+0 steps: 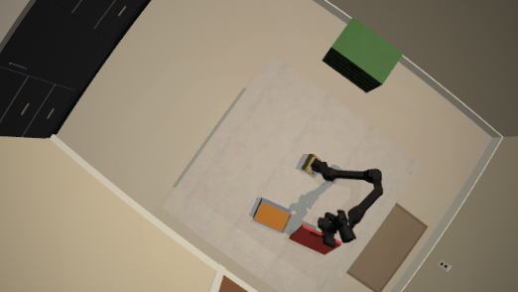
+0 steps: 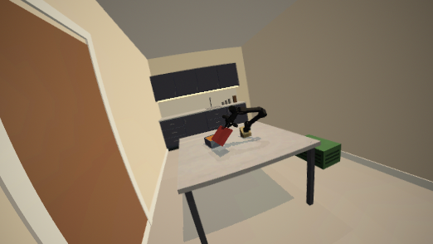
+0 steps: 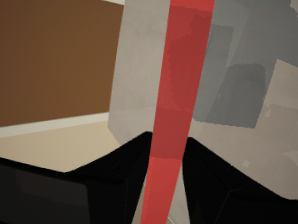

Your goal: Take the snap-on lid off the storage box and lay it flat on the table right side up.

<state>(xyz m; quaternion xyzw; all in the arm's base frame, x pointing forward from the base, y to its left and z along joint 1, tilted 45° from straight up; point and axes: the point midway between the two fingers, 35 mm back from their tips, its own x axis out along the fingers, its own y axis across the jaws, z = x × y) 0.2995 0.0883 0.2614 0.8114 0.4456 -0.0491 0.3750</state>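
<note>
Right now the red lid is 60 mm ahead of my gripper tip, 50 mm below it and 10 mm to the left of it. The rest, counted from my gripper tip: storage box 240 mm to the right, 190 mm below, 130 mm ahead.
</note>
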